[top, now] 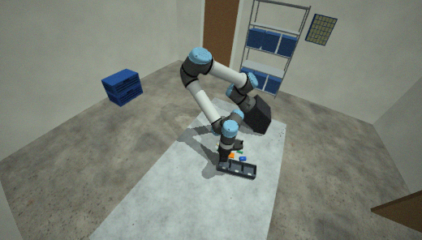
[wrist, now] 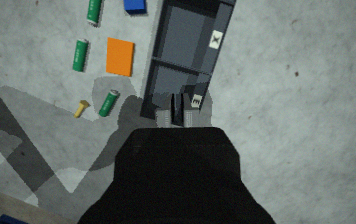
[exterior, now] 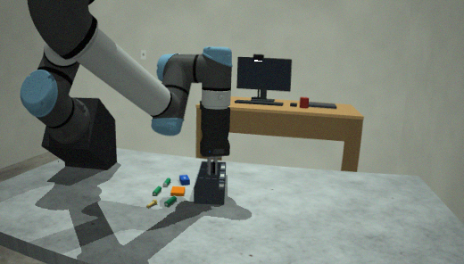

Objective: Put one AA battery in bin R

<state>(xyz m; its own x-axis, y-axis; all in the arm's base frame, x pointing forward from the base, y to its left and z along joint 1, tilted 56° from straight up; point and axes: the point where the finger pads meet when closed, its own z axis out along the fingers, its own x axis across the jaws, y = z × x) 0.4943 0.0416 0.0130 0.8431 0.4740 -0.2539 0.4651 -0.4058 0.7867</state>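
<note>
Right now the dark three-compartment bin is 2 cm behind my hand, 8 cm to the left of it and 7 cm below it. The rest, counted from my hand: orange block (11 cm behind, 1 cm to the left, 9 cm below); then blue block (12 cm behind, 10 cm to the left, 9 cm below); then yellow bolt (14 cm behind, 10 cm to the right, 9 cm below).
</note>
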